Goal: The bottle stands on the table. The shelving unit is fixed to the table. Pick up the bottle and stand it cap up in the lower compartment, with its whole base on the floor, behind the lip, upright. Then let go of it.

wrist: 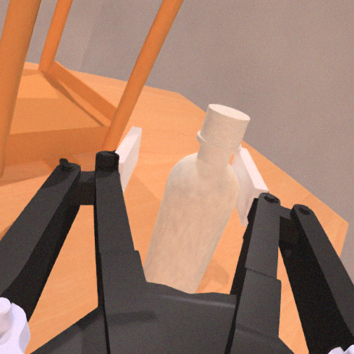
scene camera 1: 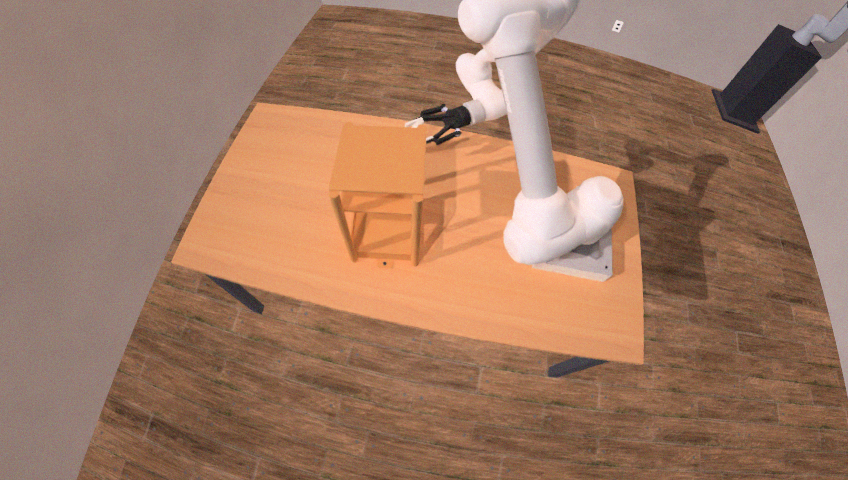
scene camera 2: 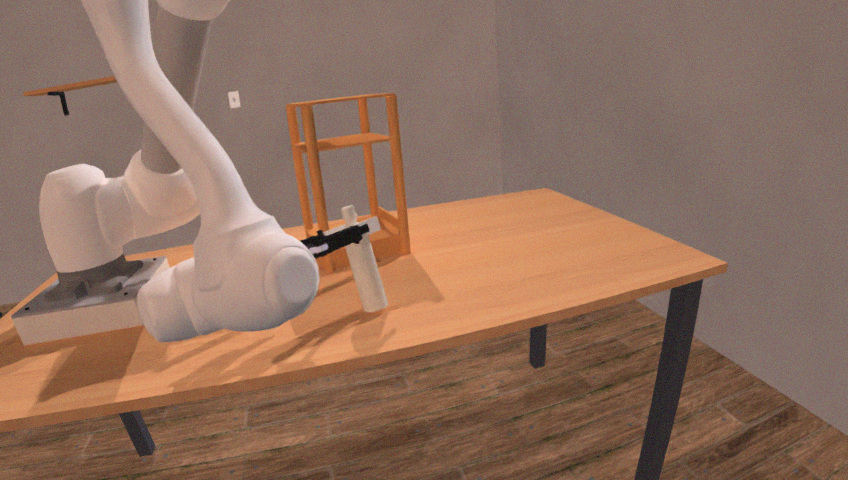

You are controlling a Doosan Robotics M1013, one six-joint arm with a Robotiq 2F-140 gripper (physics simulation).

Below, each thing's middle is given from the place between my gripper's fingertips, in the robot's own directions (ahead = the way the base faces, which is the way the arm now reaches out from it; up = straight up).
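Labels:
Orange shelving unit (scene camera 1: 380, 170): 31 cm to the left of my hand, 5 cm above it. Cream bottle (scene camera 2: 361, 256): my gripper 1 cm past it, 5 cm above it, 5 cm to the left of it.

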